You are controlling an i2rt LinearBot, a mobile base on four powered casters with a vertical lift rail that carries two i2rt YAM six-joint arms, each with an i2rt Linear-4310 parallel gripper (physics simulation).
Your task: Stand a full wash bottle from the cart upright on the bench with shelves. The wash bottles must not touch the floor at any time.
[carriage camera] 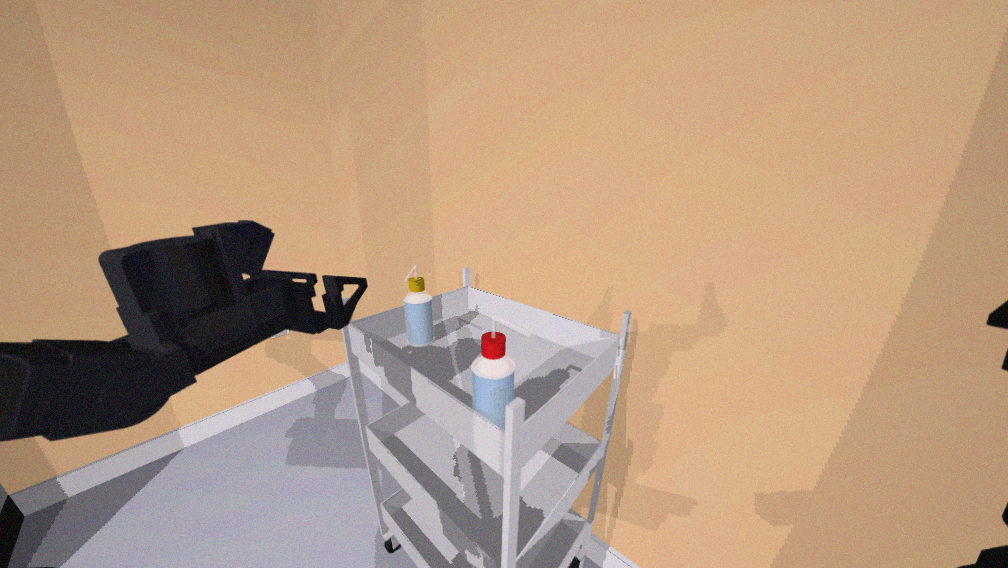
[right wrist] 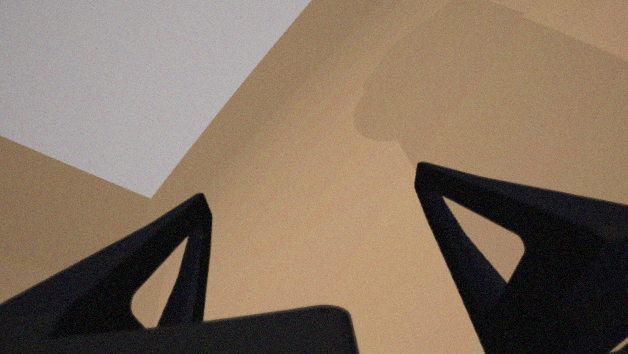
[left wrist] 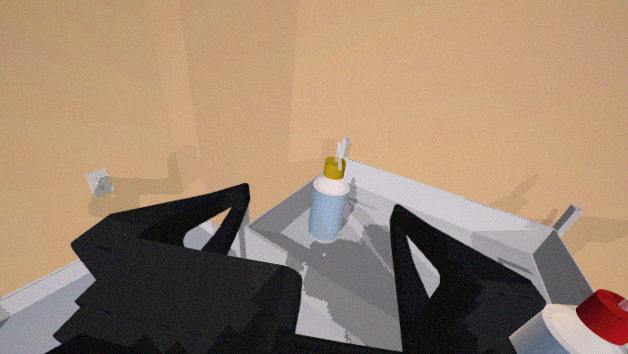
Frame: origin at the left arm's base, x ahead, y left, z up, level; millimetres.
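Seen in the pictures: left gripper, between the fingertips: [carriage camera: 340, 279] [left wrist: 319, 201]; right gripper, between the fingertips: [right wrist: 313, 189].
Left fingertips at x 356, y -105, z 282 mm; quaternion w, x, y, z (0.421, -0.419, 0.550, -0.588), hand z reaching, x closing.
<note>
Offsets run from my left fingertips to a thing's top centre. Level surfaces: height alone.
A light-blue wash bottle with a yellow cap {dx +163, dy -64, dz -21 mm} [carriage camera: 419, 318] [left wrist: 327, 212] stands upright on the top tray of the white cart [carriage camera: 513, 479] [left wrist: 415, 187]. A second light-blue bottle with a red cap {dx -79, dy -243, dz -21 mm} [carriage camera: 493, 388] [left wrist: 545, 332] stands upright at the tray's near corner. My left gripper [left wrist: 319, 201] is open and empty, at the cart's left side; in the left wrist view the yellow-capped bottle shows beyond and between its fingertips, apart from them. My right gripper [right wrist: 313, 189] is open and empty, pointed at the wall. The bench with shelves does not show.
The cart has two lower trays [carriage camera: 486, 430] and corner posts that rise above the top tray. Tan walls [carriage camera: 705, 176] [right wrist: 310, 250] stand close behind and right of the cart. A wall outlet {dx +761, dy +747, dz -400 mm} [left wrist: 100, 183] shows at the left. Grey floor {dz -857 mm} [carriage camera: 232, 479] lies left of the cart.
</note>
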